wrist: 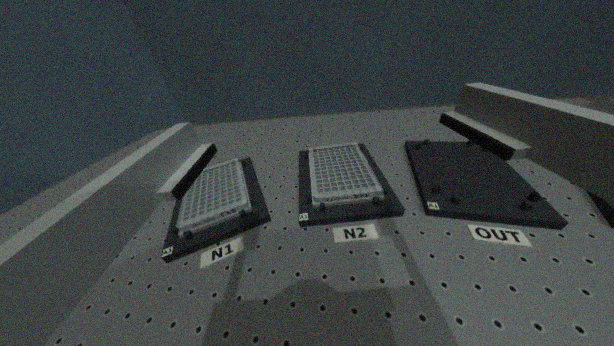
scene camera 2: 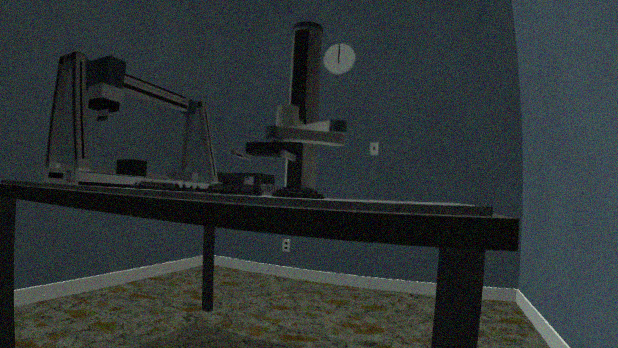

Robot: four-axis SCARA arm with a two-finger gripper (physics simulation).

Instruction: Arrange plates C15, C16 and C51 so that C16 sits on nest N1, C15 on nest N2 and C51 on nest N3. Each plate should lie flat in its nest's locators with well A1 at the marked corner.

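Places are measured from the arm's base along level axes (x left, y back, z up), in centimetres.
Pixels of known places: gripper, between the fingertips: (wrist: 324, 119) (scene camera 2: 256, 152).
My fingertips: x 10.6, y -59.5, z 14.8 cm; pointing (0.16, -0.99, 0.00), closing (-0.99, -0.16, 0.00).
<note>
Ahead of a thing's pixels: the offset from my fingertips to its top centre. "spot": to the spot under its first point.
In the wrist view, plate C15 @[dx +17.0, dy -6.6, dz -10.9 cm] (wrist: 215, 195), its label hard to read, lies on black nest N1 @[spot: dx +9.3, dy -4.3, dz -12.3 cm] (wrist: 260, 205), partly behind the left finger. Plate C16 @[dx -0.8, dy -10.9, dz -10.9 cm] (wrist: 344, 172), its label blurred, lies flat on nest N2 @[spot: dx -6.7, dy -5.0, dz -12.3 cm] (wrist: 390, 202). Both nests have the A1 tag at the near left corner; the plates' own A1 wells cannot be made out. My gripper (wrist: 324, 119) (scene camera 2: 241, 154) is open and empty, its fingers wide apart above and in front of the nests. C51 and N3 cannot be identified in either view.
A bare black nest marked OUT @[dx -17.5, dy -11.2, dz -11.3 cm] (wrist: 480, 182) with small locator pegs lies right of N2. A dark edge @[spot: dx -27.9, dy -4.9, dz -12.9 cm] (wrist: 603, 206) shows at the far right. In the scene view, a gantry frame (scene camera 2: 79, 115) and a black box @[spot: dx -63.6, dy +3.0, dz -5.0 cm] (scene camera 2: 131, 167) stand left on the table (scene camera 2: 320, 217).
</note>
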